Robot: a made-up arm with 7 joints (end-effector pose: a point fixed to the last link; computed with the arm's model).
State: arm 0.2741 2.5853 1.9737 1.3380 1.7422 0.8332 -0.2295
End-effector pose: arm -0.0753 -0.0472 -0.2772 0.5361 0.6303 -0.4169 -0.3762
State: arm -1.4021 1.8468 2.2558 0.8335 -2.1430 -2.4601 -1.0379
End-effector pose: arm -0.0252 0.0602 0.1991 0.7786 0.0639 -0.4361 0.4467
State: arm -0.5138 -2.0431 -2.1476 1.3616 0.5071 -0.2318 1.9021
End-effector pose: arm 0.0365 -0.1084 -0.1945 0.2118 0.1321 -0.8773 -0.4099
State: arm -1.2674 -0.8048 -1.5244 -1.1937 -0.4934 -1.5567 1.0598
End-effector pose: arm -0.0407 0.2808 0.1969 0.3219 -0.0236 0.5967 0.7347
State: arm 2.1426 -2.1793 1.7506 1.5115 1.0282 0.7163 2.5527
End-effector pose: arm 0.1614 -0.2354 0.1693 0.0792 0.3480 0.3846 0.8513
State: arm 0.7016 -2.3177 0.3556 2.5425 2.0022 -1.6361 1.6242
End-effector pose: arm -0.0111 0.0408 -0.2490 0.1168 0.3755 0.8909 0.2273
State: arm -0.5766 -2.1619 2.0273 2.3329 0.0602 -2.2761 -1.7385
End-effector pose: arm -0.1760 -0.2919 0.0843 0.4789 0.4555 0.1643 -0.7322
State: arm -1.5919 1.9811 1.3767 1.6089 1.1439 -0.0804 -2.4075
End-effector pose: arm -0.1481 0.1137 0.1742 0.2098 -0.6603 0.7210 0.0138
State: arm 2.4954 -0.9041 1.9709 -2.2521 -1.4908 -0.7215 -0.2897
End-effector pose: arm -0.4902 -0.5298 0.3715 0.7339 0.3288 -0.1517 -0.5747
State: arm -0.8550 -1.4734 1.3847 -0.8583 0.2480 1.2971 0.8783
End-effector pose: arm -0.0406 -0.8969 -0.0625 0.9158 0.0479 -0.3576 -0.1764
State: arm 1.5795 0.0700 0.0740 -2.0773 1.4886 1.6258 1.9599
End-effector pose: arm 0.2095 -0.6829 0.0739 0.6257 0.2673 0.7328 0.0100
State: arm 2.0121 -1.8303 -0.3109 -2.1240 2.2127 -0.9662 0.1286
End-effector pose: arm 0.4456 0.1328 -0.1231 0.6052 -0.3007 0.5677 0.4701
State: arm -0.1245 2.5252 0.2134 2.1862 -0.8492 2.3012 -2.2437
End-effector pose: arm 0.1671 0.0553 0.0323 0.3419 0.7843 0.3103 0.4144
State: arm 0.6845 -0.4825 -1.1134 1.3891 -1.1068 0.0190 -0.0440
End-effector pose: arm -0.0131 -0.1354 0.1720 0.8026 -0.4832 -0.2350 -0.2590
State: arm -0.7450 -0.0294 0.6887 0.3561 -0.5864 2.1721 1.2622
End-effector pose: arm 0.4367 -0.0751 -0.2044 0.1802 0.6695 -0.3490 0.6305
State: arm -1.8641 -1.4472 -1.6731 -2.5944 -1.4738 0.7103 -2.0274
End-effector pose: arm -0.1193 0.3654 -0.1521 0.3854 -0.5830 -0.4535 0.5532
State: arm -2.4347 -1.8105 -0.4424 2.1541 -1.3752 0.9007 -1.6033
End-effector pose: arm -0.0247 0.1292 0.0751 0.3882 -0.3674 -0.0677 0.8425
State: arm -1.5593 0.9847 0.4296 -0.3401 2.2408 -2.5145 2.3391
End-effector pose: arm -0.2602 0.0341 -0.4314 0.7645 0.3052 -0.5591 -0.0991
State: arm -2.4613 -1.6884 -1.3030 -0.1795 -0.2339 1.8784 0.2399
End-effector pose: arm 0.1569 0.3274 0.2183 0.0511 -0.8209 0.1736 0.5417
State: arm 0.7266 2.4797 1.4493 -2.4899 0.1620 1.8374 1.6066
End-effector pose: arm -0.0625 0.5651 -0.0140 0.1027 -0.4668 0.1098 -0.8715
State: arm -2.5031 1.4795 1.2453 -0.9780 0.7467 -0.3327 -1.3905
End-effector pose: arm -0.3297 0.5973 0.0472 0.3321 0.6873 0.4058 0.5026
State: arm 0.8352 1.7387 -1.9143 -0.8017 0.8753 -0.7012 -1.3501
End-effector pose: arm 0.0715 -0.5990 -0.0958 0.9654 -0.0496 -0.1682 -0.1932
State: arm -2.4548 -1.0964 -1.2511 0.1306 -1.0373 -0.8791 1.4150
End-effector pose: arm 0.1376 0.0784 0.2557 0.0956 -0.8485 0.0062 -0.5205
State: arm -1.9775 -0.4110 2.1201 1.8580 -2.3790 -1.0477 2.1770
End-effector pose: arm -0.2440 -0.1847 -0.2772 0.1183 0.9552 0.1493 0.2263
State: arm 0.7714 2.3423 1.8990 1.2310 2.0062 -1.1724 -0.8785
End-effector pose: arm 0.1089 0.0212 -0.2341 0.7584 0.3198 -0.4272 0.3742
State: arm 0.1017 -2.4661 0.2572 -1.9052 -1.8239 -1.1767 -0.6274
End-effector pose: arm -0.4833 0.1812 0.0946 0.3831 -0.7755 -0.4979 0.0634
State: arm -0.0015 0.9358 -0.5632 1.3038 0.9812 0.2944 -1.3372
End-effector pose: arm 0.2722 -0.0737 -0.0925 0.7512 -0.0730 -0.1689 0.6339
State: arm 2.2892 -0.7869 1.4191 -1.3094 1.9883 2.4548 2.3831
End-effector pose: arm -0.1398 -0.6880 0.6275 0.9266 0.2369 0.2868 -0.0556
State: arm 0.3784 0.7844 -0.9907 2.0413 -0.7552 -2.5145 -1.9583
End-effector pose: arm -0.0418 -0.0695 0.0282 0.3361 0.8629 -0.3060 -0.2209
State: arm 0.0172 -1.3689 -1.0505 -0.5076 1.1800 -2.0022 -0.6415
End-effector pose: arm -0.3031 0.1677 -0.1941 0.7163 0.5325 -0.0935 -0.4412
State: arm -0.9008 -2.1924 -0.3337 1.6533 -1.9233 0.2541 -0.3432
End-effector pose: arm 0.1095 0.0208 0.0377 0.2470 -0.8088 0.4515 0.2844
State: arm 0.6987 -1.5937 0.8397 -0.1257 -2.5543 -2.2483 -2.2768
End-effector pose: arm 0.1134 -0.5280 0.0259 0.0061 -0.1051 -0.9923 -0.0646
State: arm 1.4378 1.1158 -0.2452 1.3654 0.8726 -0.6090 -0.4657
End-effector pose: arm 0.2866 0.0414 0.3290 0.3636 -0.7026 0.0488 0.6098
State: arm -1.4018 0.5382 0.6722 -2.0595 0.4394 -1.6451 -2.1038
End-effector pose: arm -0.0255 -0.3808 -0.4531 0.2789 0.0075 0.7640 0.5818
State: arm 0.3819 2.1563 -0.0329 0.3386 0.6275 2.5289 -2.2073
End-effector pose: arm 0.1932 0.2982 0.0368 0.8941 0.0864 -0.4280 -0.0993
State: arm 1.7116 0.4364 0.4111 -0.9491 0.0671 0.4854 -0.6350
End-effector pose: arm -0.0048 -0.4560 0.6710 0.4476 -0.0875 -0.8382 -0.2989
